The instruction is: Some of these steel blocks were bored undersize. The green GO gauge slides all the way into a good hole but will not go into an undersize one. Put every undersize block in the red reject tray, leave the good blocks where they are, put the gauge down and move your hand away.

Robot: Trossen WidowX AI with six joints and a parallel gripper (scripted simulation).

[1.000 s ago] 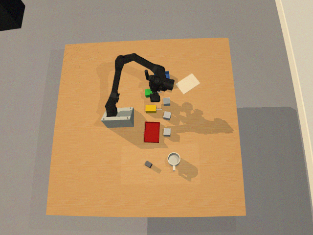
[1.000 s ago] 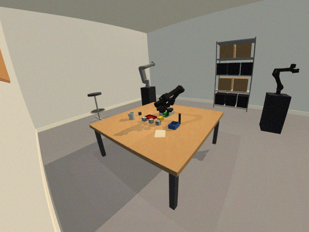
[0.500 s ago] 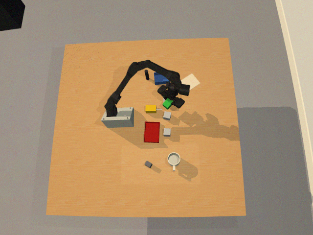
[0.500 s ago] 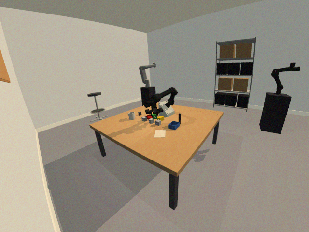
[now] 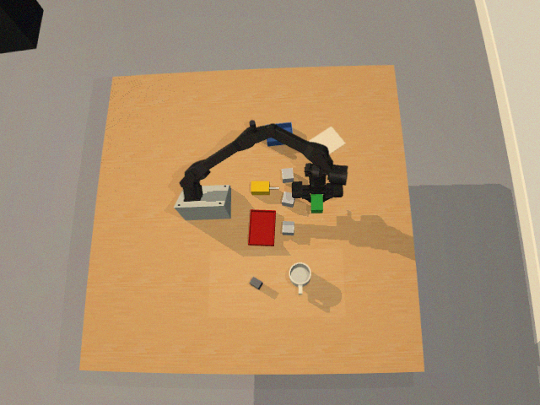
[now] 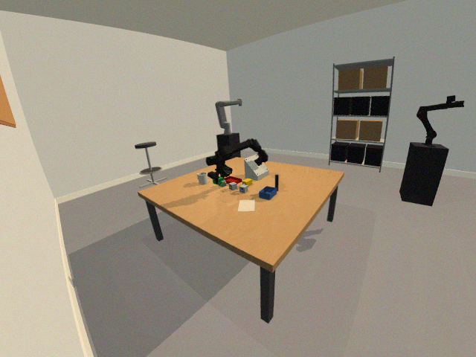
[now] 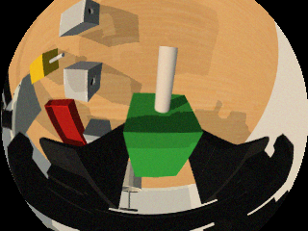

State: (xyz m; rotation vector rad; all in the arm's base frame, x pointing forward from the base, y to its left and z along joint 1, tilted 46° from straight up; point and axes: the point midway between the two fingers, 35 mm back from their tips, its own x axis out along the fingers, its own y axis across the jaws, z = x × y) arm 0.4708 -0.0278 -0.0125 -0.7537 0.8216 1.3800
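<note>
Right now the steel block is 110 mm behind my gripper tip, 80 mm to the right of it and 60 mm below it. Round my gripper tip: yellow gauge 190 mm behind, 90 mm to the left, 60 mm below; then green GO gauge 20 mm to the left, 10 mm above; then red reject tray 220 mm behind, 70 mm to the right, 70 mm below.
</note>
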